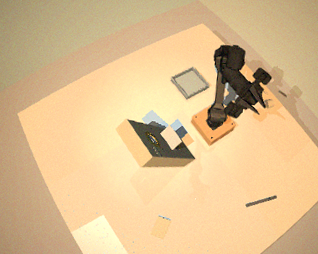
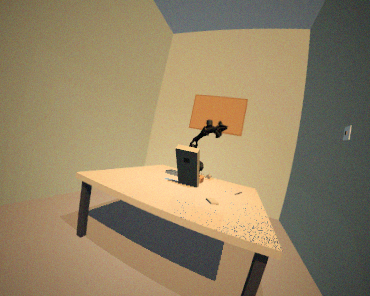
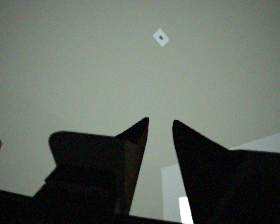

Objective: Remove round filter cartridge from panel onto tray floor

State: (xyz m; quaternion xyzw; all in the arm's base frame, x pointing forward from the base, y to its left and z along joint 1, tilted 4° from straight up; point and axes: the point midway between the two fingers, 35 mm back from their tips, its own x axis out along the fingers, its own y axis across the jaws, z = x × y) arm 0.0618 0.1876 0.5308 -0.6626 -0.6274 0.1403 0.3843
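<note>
The round filter cartridge is 34 cm below my gripper tip, 26 cm ahead of it and 22 cm to the right of it. Round my gripper tip: service panel 41 cm below, 22 cm to the right, 21 cm ahead; grey tray 58 cm below, 52 cm to the right, 16 cm behind; small white cube 56 cm below, 47 cm behind, 18 cm to the right.
</note>
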